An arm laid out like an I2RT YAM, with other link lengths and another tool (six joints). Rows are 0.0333 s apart.
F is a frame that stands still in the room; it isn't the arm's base.
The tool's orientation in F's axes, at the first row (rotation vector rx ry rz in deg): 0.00 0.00 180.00
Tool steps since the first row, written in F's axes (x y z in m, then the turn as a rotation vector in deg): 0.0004 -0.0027 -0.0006 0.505 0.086 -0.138; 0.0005 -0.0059 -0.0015 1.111 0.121 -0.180; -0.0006 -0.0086 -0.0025 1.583 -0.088 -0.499; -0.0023 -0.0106 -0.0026 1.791 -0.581 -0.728; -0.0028 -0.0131 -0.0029 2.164 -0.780 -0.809; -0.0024 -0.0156 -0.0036 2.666 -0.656 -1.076
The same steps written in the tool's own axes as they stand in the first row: -0.0004 0.0027 -0.0006 -0.505 -0.086 -0.138; -0.0005 0.0059 -0.0015 -1.111 -0.121 -0.180; 0.0006 0.0086 -0.0025 -1.583 0.088 -0.499; 0.0023 0.0106 -0.0026 -1.791 0.581 -0.728; 0.0028 0.0131 -0.0029 -2.164 0.780 -0.809; 0.0024 0.0156 -0.0036 -2.666 0.656 -1.076
